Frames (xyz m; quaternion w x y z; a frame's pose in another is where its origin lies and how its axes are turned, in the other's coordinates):
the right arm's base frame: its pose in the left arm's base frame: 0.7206 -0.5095 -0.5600 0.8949 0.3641 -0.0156 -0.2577
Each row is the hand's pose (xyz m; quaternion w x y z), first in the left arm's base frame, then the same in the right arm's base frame.
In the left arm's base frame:
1: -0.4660 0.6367 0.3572 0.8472 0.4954 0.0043 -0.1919
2: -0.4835 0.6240 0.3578 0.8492 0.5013 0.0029 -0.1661
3: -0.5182 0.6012 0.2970 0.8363 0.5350 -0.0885 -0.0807
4: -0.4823 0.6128 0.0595 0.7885 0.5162 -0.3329 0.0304
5: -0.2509 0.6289 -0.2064 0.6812 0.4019 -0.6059 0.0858
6: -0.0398 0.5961 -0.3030 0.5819 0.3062 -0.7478 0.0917
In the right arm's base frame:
1: -1.7166 0.7614 0.1917 0.9879 0.1308 0.0749 0.0373
2: -1.7258 0.7462 0.2041 0.9852 0.1361 0.0845 0.0613
3: -1.7354 0.6768 0.1816 0.9654 0.1958 0.0423 0.1672
4: -1.6719 0.5433 -0.0080 0.8909 0.2611 -0.1415 0.3436
5: -1.4364 0.4816 -0.2636 0.7432 0.2691 -0.3968 0.4666
6: -1.2226 0.4931 -0.3589 0.6202 0.2563 -0.5478 0.4995

